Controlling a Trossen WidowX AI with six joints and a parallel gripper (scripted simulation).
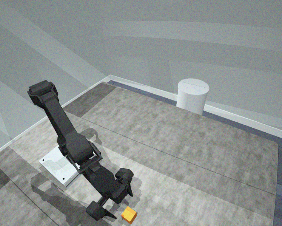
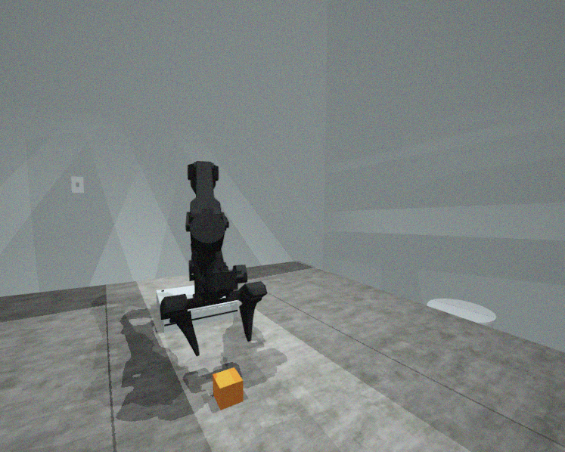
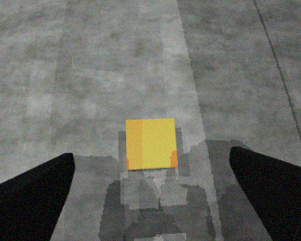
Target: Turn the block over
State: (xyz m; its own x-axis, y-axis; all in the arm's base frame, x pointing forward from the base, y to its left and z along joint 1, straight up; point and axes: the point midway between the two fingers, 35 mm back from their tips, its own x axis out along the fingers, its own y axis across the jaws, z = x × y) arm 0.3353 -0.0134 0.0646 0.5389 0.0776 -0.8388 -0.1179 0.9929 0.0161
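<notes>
Right now the orange block is 70 mm below my gripper tip.
</notes>
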